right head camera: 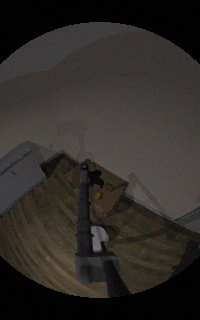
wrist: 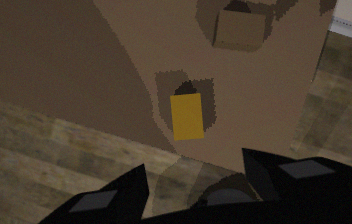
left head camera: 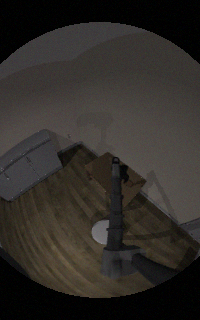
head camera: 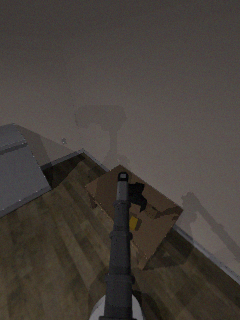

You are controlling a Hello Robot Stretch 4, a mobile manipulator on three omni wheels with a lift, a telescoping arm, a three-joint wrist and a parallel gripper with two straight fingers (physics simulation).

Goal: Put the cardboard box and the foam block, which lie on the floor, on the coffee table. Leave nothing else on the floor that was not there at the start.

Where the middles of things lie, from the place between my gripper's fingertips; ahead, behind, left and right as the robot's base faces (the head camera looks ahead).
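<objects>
There is the yellow foam block [wrist: 186, 109], and my hand is 20 mm short of it and 10 mm to the left of it, while also being 270 mm above it.
</objects>
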